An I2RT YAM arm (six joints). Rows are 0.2 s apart.
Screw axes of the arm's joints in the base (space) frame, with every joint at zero. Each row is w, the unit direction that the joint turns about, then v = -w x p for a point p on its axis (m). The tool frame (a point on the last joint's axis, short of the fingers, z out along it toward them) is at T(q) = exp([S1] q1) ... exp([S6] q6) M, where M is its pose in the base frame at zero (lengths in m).
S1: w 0 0 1 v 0 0 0
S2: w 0 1 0 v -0.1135 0 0.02
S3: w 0 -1 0 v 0.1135 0 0.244
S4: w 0 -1 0 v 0.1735 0 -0.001
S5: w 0 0 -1 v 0 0.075 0
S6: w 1 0 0 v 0 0.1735 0
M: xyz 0.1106 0 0.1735 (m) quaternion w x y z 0.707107 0 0.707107 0
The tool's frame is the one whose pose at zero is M.
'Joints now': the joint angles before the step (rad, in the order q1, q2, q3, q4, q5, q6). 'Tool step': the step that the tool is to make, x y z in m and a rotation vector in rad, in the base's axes. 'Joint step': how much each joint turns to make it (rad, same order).
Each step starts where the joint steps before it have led.
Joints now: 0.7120 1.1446 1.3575 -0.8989 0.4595 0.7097
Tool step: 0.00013 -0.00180 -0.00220 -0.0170 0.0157 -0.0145
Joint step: -0.0054 0.0023 0.0000 -0.0226 0.0087 0.0043
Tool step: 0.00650 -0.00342 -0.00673 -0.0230 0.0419 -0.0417
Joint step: -0.0305 0.0206 0.0000 -0.0335 0.0023 0.0160
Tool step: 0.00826 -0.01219 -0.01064 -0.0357 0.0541 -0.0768
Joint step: -0.0655 0.0114 -0.0176 -0.0412 0.0051 0.0122
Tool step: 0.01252 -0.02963 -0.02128 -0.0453 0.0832 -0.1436
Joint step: -0.1446 -0.0003 -0.0633 -0.0325 -0.0035 0.0019
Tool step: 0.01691 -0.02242 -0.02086 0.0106 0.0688 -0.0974
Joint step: -0.1282 0.0298 -0.0518 0.0244 -0.0477 -0.0046
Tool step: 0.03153 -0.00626 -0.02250 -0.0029 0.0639 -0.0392
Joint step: -0.0671 0.1125 -0.0008 0.0580 -0.0286 -0.0165
